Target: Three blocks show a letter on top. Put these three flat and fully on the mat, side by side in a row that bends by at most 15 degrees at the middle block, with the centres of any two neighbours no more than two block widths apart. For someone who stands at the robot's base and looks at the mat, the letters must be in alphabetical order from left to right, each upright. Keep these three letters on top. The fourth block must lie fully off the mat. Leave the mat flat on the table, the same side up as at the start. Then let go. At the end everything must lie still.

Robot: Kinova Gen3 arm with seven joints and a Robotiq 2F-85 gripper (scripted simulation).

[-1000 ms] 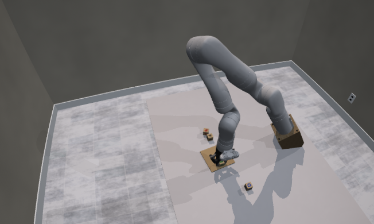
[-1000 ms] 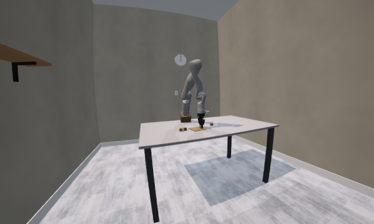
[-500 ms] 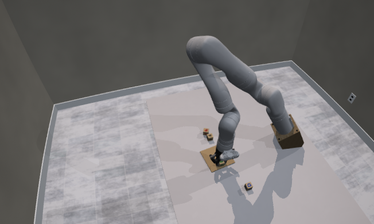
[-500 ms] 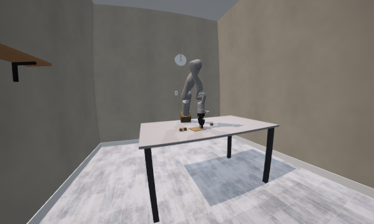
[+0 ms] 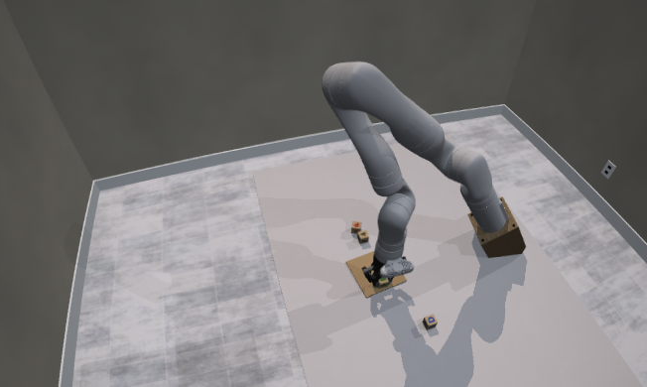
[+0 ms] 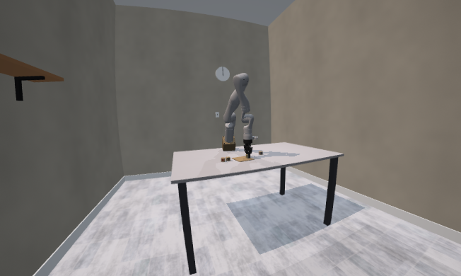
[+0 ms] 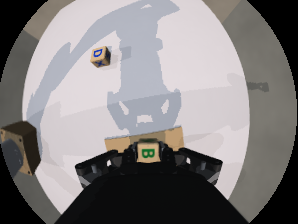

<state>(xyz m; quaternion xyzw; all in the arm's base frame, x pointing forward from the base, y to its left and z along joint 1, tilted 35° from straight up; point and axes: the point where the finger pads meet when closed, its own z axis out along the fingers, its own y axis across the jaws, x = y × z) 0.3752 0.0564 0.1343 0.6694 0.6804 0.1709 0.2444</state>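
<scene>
Right now my hand is 5 cm to the left of the tan mat and 2 cm above it. From my hand the other things lie so: block (18 cm to the right, 1 cm below).
</scene>
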